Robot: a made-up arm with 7 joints.
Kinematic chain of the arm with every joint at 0, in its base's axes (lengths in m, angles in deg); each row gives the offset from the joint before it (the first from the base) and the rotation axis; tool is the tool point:
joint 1: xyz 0 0 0.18 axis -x
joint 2: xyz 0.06 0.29 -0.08 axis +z
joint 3: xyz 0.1 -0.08 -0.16 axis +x
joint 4: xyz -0.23 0 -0.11 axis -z
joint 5: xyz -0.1 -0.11 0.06 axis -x
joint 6: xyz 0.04 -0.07 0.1 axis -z
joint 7: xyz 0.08 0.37 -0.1 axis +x
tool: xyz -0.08 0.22 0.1
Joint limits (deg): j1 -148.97..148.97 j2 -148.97..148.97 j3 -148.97..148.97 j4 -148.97..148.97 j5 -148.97..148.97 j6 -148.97..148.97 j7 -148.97..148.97
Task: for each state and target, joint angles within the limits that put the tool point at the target. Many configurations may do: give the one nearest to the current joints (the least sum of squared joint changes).
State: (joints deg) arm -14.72 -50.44 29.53 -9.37 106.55 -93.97 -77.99
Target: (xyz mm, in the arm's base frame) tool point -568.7 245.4 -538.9
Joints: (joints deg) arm 9.97 -46.27 44.87 -26.62 100.46 -75.29 -77.56
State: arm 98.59 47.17 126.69 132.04 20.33 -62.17 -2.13
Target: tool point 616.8 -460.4 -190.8
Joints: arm 132.33 85.18 148.97 148.97 28.22 -94.12 3.91
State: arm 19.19 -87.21 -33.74 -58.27 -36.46 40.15 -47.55
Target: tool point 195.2 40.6 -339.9
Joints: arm 6.79 -99.17 -43.81 -34.44 -32.83 60.56 -52.30
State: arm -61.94 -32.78 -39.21 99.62 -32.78 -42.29 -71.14
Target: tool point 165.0 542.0 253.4
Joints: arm -82.54 -44.36 -51.25 97.15 -21.32 -30.41 -93.44
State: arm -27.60 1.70 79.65 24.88 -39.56 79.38 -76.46
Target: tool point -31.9 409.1 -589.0
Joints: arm -8.47 4.23 67.80 57.92 -22.70 105.68 -73.76
